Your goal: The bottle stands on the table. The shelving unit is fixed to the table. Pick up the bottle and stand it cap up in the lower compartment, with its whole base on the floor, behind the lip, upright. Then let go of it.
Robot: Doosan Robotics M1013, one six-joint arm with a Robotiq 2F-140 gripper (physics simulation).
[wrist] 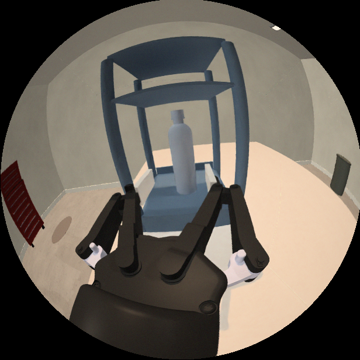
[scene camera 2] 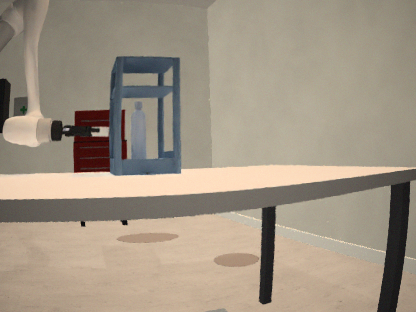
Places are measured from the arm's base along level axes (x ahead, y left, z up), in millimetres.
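Pixels of known places: gripper, fingertip midpoint: [scene camera 2: 108,132].
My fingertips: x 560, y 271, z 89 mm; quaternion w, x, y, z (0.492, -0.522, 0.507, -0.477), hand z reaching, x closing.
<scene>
Behind a point stands the place of what it marks.
The pale blue bottle [scene camera 2: 138,132] {x 669, y 247, z 82 mm} [wrist: 182,157] stands upright, cap up, in the lower compartment of the blue shelving unit [scene camera 2: 176,115] {x 790, y 162, z 128 mm} [wrist: 240,110]. In the wrist view its whole base shows on the compartment floor, behind the front lip. In the scene view the lip hides its base. My gripper [scene camera 2: 103,131] {x 559, y 271, z 89 mm} [wrist: 178,173] is open and empty. It is level, outside the unit's open front, with its fingertips close to the front posts and apart from the bottle.
The shelf board [scene camera 2: 147,91] {x 701, y 249, z 229 mm} [wrist: 175,93] lies above the bottle's cap. The unit's posts rise at its corners. The unit stands on the table [scene camera 2: 225,182] {x 812, y -245, z -61 mm} [wrist: 290,215]. A red drawer cabinet [scene camera 2: 91,157] [wrist: 21,202] and a dark bin [wrist: 340,174] stand beyond the table.
</scene>
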